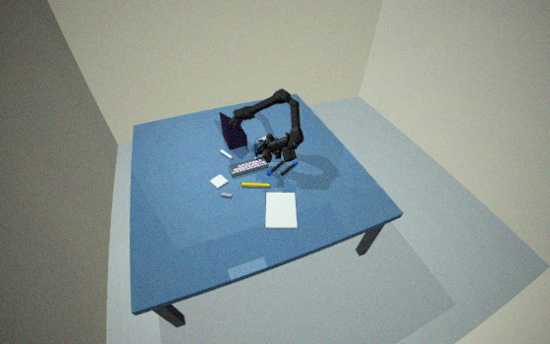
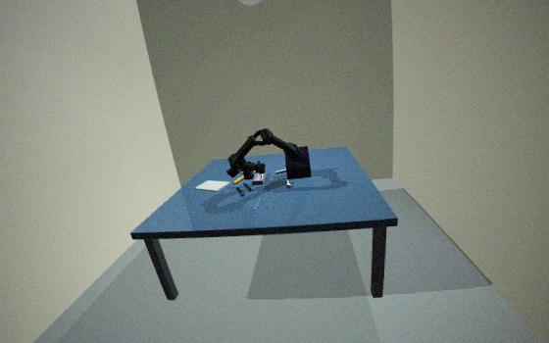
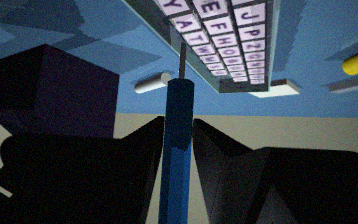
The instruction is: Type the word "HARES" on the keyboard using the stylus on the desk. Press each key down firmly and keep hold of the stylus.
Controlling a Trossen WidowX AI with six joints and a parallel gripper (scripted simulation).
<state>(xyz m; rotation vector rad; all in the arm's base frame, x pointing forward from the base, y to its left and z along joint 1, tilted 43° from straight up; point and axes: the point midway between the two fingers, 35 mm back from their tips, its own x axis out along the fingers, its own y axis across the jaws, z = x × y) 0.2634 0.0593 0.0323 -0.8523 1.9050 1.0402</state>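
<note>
The small white block lies 25 cm to the right of my gripper tip, 8 cm below it and 4 cm ahead of it. From my gripper tip the other things lie so: yellow marker (16 cm ahead, 8 cm to the right, 8 cm below); then blue stylus (1 cm below); then small grey piece (24 cm to the right, 15 cm ahead, 8 cm below).
</note>
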